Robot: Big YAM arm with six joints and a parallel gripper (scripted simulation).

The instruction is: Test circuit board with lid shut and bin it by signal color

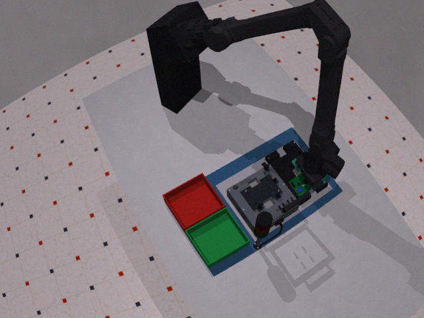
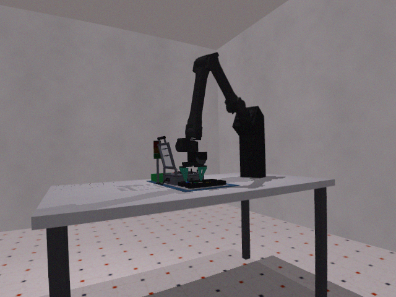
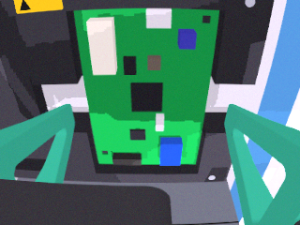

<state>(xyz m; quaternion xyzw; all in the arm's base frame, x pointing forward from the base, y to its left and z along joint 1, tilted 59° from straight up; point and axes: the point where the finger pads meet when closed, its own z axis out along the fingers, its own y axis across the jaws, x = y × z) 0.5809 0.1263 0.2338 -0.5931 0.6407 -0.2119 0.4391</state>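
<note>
My gripper is now 2 cm above the green circuit board. From my hand the other things lie so: latch hook: 13 cm to the right, 8 cm behind, 5 cm above; then tester lid: 16 cm to the right, 14 cm above, 11 cm ahead; then tester plate: 17 cm to the right, 3 cm above, 1 cm behind.
</note>
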